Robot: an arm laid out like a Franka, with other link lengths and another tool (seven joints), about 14 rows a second.
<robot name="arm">
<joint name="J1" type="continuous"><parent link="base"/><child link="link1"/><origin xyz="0 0 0.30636"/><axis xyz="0 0 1"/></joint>
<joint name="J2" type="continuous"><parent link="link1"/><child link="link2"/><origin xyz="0 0 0"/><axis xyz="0 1 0"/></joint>
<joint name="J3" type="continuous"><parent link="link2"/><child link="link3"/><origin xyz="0 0 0.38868"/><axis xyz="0 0 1"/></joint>
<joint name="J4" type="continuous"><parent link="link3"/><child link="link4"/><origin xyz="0.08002 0 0"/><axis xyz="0 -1 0"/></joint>
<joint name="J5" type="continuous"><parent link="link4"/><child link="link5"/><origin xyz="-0.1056 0 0.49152"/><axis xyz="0 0 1"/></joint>
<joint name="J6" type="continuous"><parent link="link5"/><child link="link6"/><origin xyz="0 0 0"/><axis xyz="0 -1 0"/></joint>
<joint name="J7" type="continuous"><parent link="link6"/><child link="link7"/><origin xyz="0.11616 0 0"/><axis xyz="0 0 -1"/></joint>
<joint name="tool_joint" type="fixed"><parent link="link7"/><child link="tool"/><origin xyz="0.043 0.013 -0.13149" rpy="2.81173 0 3.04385"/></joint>
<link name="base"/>
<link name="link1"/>
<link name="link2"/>
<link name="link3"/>
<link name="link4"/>
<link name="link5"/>
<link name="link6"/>
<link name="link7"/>
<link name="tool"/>
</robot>
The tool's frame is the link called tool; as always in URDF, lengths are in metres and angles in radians. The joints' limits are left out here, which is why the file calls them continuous.
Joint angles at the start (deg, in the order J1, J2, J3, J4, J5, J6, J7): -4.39 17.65 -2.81 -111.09 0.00 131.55 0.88
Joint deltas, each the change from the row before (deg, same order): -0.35 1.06 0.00 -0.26 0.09 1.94 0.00; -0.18 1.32 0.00 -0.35 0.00 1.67 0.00; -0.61 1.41 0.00 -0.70 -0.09 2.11 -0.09; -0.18 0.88 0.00 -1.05 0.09 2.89 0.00; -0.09 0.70 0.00 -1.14 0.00 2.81 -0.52; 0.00 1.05 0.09 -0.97 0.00 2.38 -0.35; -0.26 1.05 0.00 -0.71 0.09 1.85 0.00; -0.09 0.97 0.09 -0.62 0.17 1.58 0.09; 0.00 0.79 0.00 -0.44 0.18 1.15 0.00; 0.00 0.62 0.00 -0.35 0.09 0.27 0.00; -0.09 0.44 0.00 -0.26 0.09 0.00 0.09; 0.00 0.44 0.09 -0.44 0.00 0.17 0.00; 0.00 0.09 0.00 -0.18 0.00 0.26 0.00
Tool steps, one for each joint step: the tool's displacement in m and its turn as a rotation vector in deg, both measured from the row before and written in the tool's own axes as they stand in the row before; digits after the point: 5 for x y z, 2 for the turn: -0.00238 -0.00826 0.01017 -0.07 -0.71 0.17; -0.00003 -0.00790 0.01590 0.07 -0.06 0.15; 0.00146 -0.01490 0.01729 0.16 -0.15 0.40; 0.00260 -0.00734 0.01301 -0.11 -0.97 -0.09; 0.00415 -0.00535 0.01179 -0.06 -0.77 -0.73; 0.00572 -0.00447 0.01634 -0.03 -0.19 -0.54; 0.00471 -0.00891 0.01360 0.01 -0.18 0.27; 0.00504 -0.00527 0.01333 -0.08 -0.06 0.22; 0.00410 -0.00420 0.01052 -0.04 0.03 0.16; 0.00486 -0.00398 0.00984 0.06 0.64 0.29; 0.00382 -0.00434 0.00713 0.06 0.58 0.46; 0.00536 -0.00238 0.00890 0.05 0.70 0.15; 0.00133 -0.00081 0.00187 0.01 0.01 0.00
